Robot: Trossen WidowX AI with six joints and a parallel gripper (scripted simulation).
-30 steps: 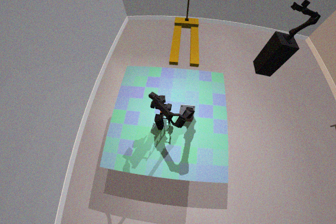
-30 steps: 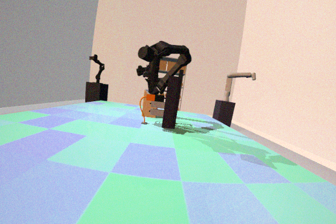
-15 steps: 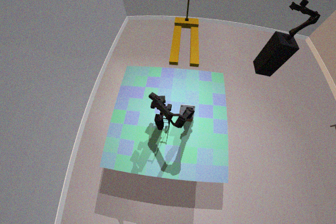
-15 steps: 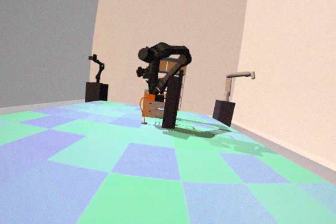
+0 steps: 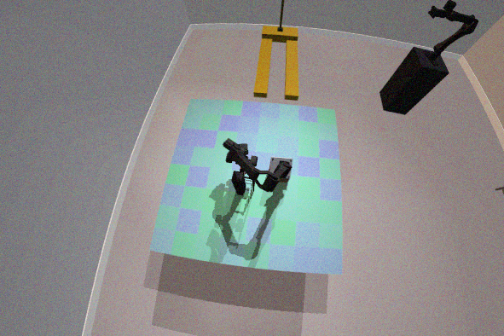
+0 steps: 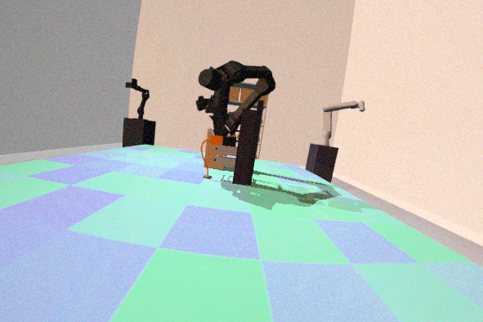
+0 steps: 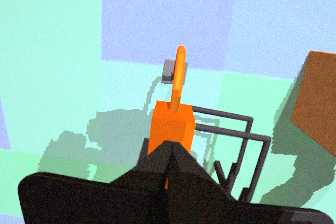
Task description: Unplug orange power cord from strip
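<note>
My gripper tip is 20 mm to the right of the orange plug and 10 mm above it.
</note>
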